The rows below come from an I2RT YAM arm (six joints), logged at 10 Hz.
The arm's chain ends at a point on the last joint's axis. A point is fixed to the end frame.
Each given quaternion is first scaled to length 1.
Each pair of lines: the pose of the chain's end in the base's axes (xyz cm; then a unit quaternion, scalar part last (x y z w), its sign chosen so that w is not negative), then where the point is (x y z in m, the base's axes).
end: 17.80 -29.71 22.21 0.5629 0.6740 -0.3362 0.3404
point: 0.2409 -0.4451 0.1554
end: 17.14 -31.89 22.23 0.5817 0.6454 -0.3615 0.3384
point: 0.2228 -0.4737 0.1614
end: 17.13 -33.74 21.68 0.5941 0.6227 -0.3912 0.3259
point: 0.2099 -0.4973 0.1597
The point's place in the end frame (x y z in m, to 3 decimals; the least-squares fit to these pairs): -0.031 0.046 0.165
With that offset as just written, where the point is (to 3 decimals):
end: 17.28 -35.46 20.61 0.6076 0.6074 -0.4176 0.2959
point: 0.196 -0.517 0.148
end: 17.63 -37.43 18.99 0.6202 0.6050 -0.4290 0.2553
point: 0.187 -0.535 0.124
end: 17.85 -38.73 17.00 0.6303 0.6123 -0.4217 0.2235
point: 0.183 -0.544 0.094
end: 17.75 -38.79 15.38 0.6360 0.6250 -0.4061 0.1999
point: 0.181 -0.540 0.069
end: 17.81 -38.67 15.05 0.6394 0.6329 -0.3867 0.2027
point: 0.186 -0.536 0.061
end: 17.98 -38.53 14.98 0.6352 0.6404 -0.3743 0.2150
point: 0.195 -0.534 0.060
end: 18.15 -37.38 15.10 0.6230 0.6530 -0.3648 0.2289
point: 0.205 -0.521 0.062
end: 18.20 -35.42 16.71 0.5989 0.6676 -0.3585 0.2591
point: 0.218 -0.502 0.083
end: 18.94 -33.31 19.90 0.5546 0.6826 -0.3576 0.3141
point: 0.246 -0.482 0.128
